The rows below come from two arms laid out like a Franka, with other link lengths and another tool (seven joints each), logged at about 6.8 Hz.
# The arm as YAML. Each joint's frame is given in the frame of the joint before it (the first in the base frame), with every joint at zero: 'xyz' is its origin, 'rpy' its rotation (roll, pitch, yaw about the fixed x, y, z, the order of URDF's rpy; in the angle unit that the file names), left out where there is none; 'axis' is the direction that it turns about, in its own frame. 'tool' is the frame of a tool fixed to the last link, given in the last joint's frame.
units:
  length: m
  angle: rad
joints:
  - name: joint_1
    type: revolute
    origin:
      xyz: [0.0, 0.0, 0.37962]
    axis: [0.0, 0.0, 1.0]
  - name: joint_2
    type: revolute
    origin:
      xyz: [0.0, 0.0, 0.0]
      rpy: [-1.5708, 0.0, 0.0]
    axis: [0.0, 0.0, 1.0]
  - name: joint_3
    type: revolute
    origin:
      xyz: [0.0, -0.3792, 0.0]
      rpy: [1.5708, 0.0, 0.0]
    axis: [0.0, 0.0, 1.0]
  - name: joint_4
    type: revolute
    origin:
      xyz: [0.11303, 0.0, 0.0]
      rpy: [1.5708, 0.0, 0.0]
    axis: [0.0, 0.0, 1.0]
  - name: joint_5
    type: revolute
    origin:
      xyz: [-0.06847, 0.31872, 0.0]
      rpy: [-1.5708, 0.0, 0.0]
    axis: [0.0, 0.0, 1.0]
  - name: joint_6
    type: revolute
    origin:
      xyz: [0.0, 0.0, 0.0]
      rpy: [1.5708, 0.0, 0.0]
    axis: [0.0, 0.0, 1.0]
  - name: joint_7
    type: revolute
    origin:
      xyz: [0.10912, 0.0, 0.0]
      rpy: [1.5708, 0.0, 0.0]
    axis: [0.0, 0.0, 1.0]
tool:
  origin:
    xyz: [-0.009, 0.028, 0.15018]
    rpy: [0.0, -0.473, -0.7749]
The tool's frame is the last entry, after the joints.
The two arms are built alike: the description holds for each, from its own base.
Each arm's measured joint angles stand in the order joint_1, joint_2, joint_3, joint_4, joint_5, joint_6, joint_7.
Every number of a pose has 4 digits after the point. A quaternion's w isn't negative.
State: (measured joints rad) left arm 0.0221 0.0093 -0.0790 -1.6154 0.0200 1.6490 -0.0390; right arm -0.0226 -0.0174 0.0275 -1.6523 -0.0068 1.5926 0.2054
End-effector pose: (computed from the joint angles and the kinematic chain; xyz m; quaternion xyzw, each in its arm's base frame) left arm 0.5410 -0.0561 0.6608 0.9070 0.3594 -0.2031 0.0829; right arm 0.5172 -0.0239 0.6548 0.9271 0.2760 -0.2454 0.0640
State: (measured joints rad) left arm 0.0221 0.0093 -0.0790 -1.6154 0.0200 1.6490 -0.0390; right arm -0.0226 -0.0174 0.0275 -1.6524 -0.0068 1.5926 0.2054
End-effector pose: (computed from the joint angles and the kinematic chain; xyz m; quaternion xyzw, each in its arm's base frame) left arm 0.5410 -0.0561 0.6608 0.9070 0.3594 -0.2031 0.0829; right arm 0.5172 -0.0239 0.6547 0.9271 0.2760 -0.2454 0.0640
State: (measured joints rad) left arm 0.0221 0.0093 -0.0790 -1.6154 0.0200 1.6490 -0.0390; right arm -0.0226 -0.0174 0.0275 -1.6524 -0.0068 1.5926 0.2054
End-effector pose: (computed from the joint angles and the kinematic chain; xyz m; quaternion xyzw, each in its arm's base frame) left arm 0.5410 -0.0561 0.6608 0.9070 0.3594 -0.2031 0.0829; right arm 0.5172 -0.0239 0.6547 0.9271 0.2760 -0.2454 0.0640
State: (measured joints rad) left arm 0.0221 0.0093 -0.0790 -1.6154 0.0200 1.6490 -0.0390; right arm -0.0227 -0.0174 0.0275 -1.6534 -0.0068 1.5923 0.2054
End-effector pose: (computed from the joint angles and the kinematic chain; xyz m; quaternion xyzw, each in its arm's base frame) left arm 0.5410 -0.0561 0.6608 0.9070 0.3594 -0.2031 0.0829; right arm 0.5170 -0.0240 0.6543 0.9269 0.2760 -0.2460 0.0638
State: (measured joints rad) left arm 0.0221 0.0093 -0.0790 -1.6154 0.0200 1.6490 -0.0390; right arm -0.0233 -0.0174 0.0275 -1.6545 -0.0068 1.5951 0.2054
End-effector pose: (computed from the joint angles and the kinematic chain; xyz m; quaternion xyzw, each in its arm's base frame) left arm 0.5410 -0.0561 0.6608 0.9070 0.3594 -0.2031 0.0829; right arm 0.5173 -0.0243 0.6541 0.9272 0.2757 -0.2453 0.0640
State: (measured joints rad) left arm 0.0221 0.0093 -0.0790 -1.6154 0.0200 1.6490 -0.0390; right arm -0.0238 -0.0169 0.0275 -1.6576 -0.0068 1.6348 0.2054
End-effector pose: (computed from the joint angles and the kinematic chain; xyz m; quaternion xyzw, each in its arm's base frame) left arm 0.5410 -0.0561 0.6608 0.9070 0.3594 -0.2031 0.0829; right arm 0.5231 -0.0245 0.6562 0.9315 0.2744 -0.2285 0.0689
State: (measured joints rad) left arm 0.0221 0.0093 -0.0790 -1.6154 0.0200 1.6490 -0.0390; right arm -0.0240 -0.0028 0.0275 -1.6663 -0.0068 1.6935 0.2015
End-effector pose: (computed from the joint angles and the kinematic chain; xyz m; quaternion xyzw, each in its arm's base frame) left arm 0.5410 -0.0561 0.6608 0.9070 0.3594 -0.2031 0.0829; right arm 0.5349 -0.0247 0.6507 0.9349 0.2751 -0.2115 0.0740
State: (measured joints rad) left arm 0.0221 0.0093 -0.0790 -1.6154 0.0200 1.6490 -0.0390; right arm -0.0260 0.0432 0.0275 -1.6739 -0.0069 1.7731 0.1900
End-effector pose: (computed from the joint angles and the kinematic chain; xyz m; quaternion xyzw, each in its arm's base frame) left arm 0.5410 -0.0561 0.6608 0.9070 0.3594 -0.2031 0.0829; right arm 0.5579 -0.0262 0.6304 0.9362 0.2789 -0.1989 0.0783
